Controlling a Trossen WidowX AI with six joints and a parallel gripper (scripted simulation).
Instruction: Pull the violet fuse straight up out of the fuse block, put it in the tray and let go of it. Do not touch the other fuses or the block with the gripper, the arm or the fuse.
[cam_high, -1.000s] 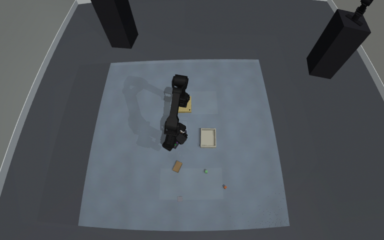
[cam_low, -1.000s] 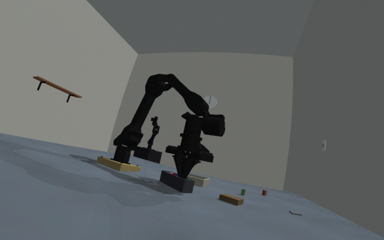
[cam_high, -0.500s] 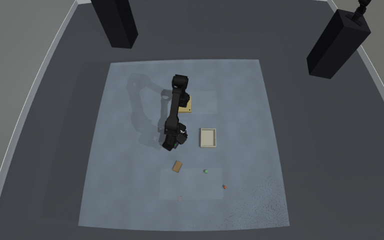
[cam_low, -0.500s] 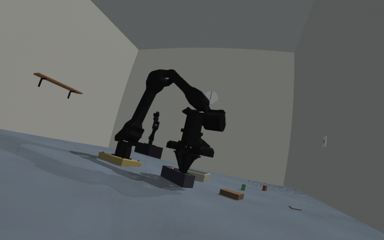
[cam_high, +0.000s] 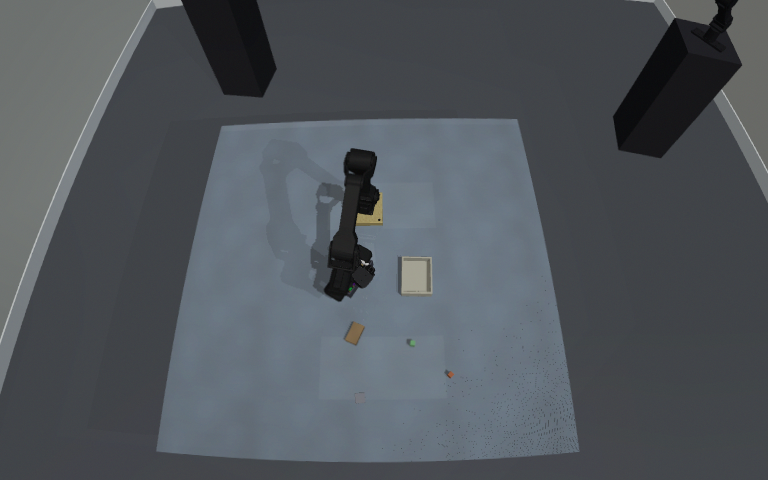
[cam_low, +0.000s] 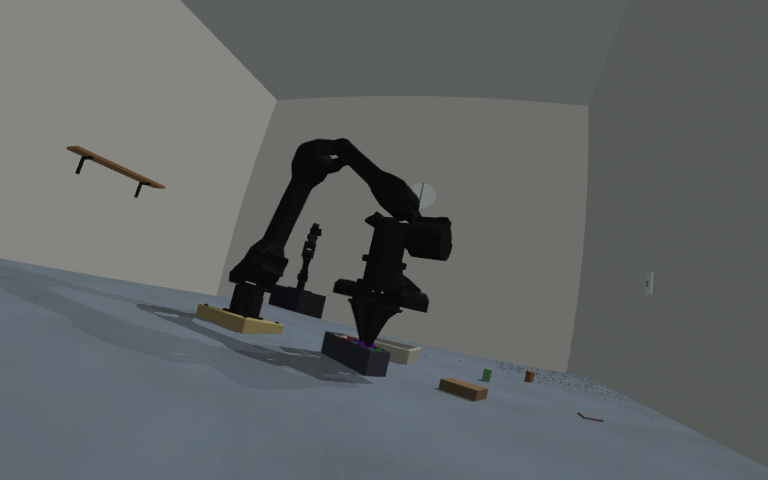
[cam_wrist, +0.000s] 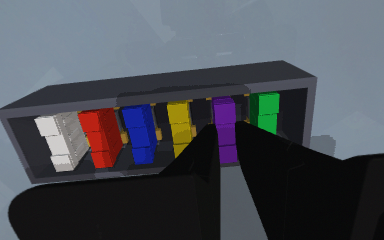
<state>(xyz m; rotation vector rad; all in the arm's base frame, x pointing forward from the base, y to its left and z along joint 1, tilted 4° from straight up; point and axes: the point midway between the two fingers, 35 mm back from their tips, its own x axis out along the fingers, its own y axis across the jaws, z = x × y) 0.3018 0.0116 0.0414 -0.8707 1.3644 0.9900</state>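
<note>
The green fuse is 2 cm ahead of my gripper tip, 1 cm to the right of it and 1 cm below it. Round my gripper tip: yellow fuse 2 cm behind, 1 cm to the left, 1 cm below; violet fuse 1 cm below; blue fuse 4 cm behind, 2 cm to the left, 1 cm below.
</note>
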